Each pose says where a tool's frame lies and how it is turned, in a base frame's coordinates. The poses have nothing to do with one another.
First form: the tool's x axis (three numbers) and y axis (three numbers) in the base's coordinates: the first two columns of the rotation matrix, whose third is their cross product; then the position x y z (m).
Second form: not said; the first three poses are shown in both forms.
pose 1, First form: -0.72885, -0.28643, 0.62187, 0.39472, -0.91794, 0.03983, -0.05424, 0.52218, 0.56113
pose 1, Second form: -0.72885, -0.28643, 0.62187, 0.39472, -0.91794, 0.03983, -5.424, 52.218, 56.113
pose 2, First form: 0.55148, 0.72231, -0.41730, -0.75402, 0.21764, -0.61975, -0.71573, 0.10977, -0.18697
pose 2, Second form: 0.55148, 0.72231, -0.41730, -0.75402, 0.21764, -0.61975, -71.573, 10.977, -18.697
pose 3, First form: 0.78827, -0.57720, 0.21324, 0.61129, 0.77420, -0.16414, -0.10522, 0.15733, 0.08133
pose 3, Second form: 0.78827, -0.57720, 0.21324, 0.61129, 0.77420, -0.16414, -10.522, 15.733, 8.133
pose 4, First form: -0.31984, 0.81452, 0.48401, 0.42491, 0.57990, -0.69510, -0.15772, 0.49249, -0.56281
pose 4, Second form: -0.31984, 0.81452, 0.48401, 0.42491, 0.57990, -0.69510, -15.772, 49.249, -56.281
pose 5, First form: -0.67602, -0.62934, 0.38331, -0.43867, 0.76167, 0.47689, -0.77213, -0.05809, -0.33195
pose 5, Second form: -0.67602, -0.62934, 0.38331, -0.43867, 0.76167, 0.47689, -77.213, -5.809, -33.195
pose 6, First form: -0.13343, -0.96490, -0.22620, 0.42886, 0.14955, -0.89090, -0.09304, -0.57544, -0.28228
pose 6, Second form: -0.13343, -0.96490, -0.22620, 0.42886, 0.14955, -0.89090, -9.304, -57.544, -28.228
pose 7, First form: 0.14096, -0.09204, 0.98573, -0.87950, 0.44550, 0.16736, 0.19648, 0.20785, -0.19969
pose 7, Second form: 0.14096, -0.09204, 0.98573, -0.87950, 0.44550, 0.16736, 19.648, 20.785, -19.969
